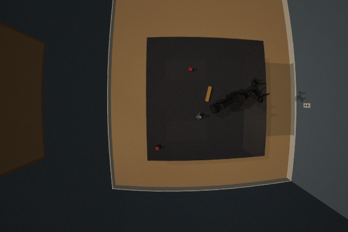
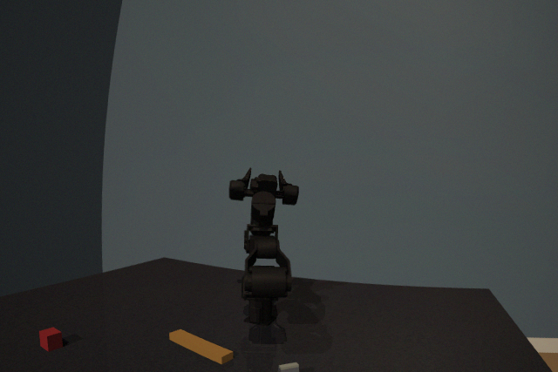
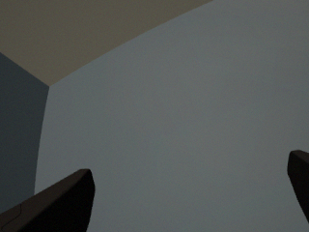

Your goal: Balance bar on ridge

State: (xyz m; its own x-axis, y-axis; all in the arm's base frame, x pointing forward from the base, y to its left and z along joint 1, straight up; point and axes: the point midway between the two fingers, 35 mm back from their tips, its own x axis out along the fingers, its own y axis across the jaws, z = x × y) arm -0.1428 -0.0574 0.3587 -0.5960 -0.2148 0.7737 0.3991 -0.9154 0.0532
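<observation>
My gripper tip is 380 mm short of the orange bar, 380 mm above it and 20 mm to the right of it.
</observation>
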